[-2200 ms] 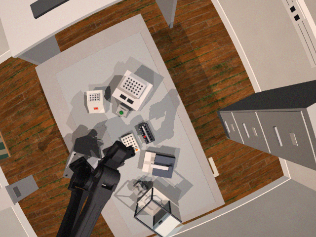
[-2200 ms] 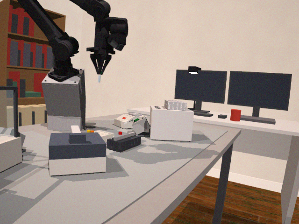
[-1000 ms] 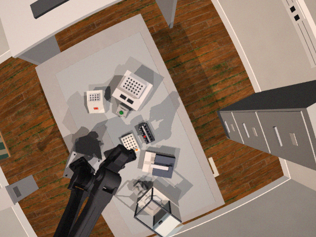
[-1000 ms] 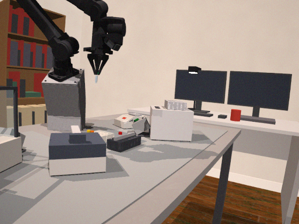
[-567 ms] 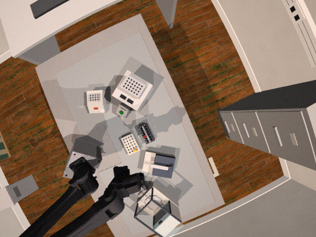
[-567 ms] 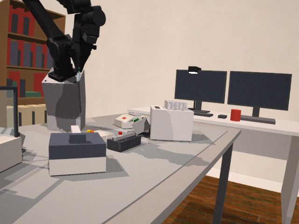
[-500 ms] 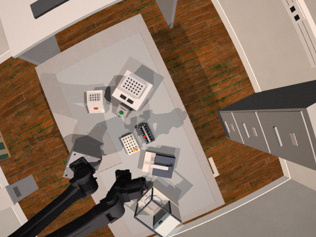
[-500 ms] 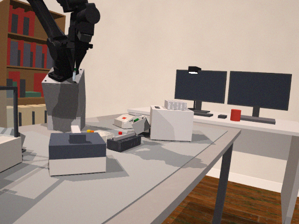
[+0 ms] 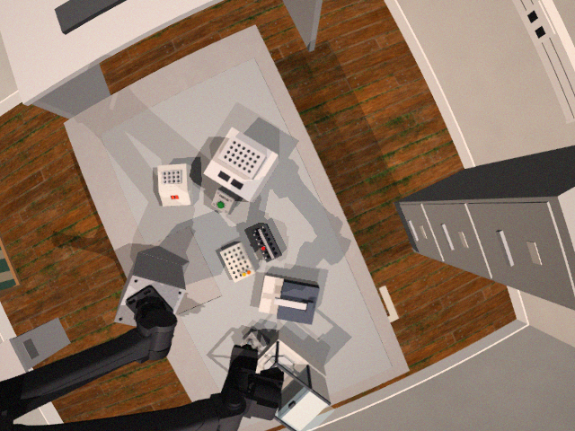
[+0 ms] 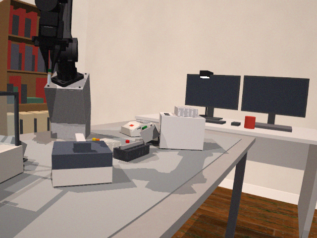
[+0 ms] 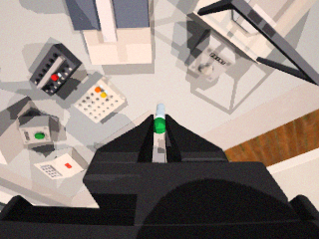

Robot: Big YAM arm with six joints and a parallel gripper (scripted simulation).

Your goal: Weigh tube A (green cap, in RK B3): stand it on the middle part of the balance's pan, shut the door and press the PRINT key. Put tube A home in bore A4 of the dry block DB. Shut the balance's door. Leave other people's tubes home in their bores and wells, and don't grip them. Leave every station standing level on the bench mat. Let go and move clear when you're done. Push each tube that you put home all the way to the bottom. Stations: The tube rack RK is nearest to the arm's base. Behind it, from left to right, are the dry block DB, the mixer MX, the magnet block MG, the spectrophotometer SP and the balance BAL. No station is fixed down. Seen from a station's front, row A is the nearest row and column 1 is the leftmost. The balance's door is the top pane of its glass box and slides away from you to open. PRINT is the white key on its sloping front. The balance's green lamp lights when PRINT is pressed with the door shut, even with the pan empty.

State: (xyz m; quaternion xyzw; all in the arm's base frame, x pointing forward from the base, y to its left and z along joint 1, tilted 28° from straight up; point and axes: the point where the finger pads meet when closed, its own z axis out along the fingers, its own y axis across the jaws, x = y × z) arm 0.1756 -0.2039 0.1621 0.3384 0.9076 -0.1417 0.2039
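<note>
Right now my hand is 4 cm past the pale pan, 21 cm to the left of it and 20 cm above it. Round my hand: spectrophotometer: 14 cm ahead, 1 cm to the right, 21 cm below; then tinted glass pane: 1 cm behind, 30 cm to the right, 7 cm below; then white print key: 8 cm behind, 7 cm to the right, 21 cm below.
</note>
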